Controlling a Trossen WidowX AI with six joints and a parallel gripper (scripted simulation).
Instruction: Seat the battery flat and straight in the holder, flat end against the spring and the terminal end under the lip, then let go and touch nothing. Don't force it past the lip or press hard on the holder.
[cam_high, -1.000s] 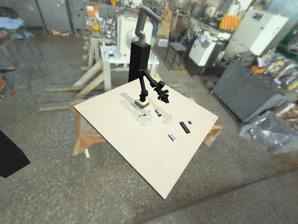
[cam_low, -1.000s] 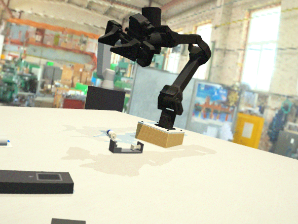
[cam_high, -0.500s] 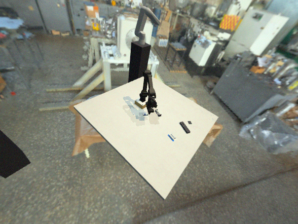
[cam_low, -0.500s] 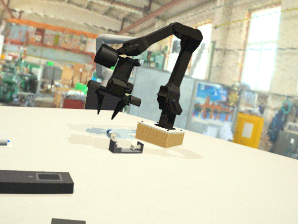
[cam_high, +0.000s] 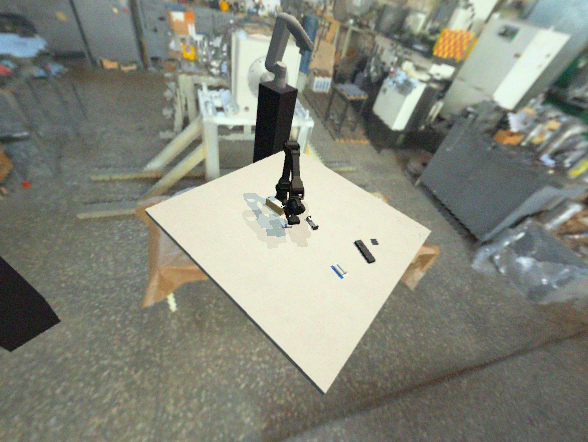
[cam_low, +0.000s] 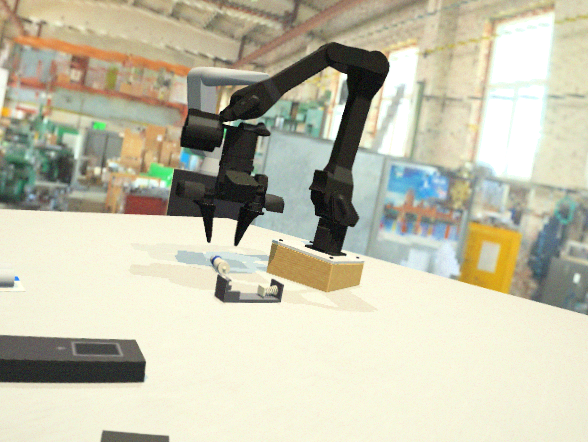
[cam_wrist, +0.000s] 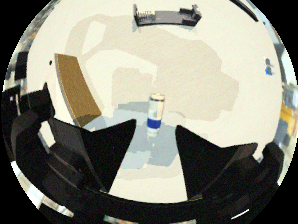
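The battery is 4 cm below my gripper tip. Round my gripper tip: small dark piece (46 cm ahead, 32 cm to the left, 5 cm below); long black bar (45 cm ahead, 19 cm to the left, 3 cm below).
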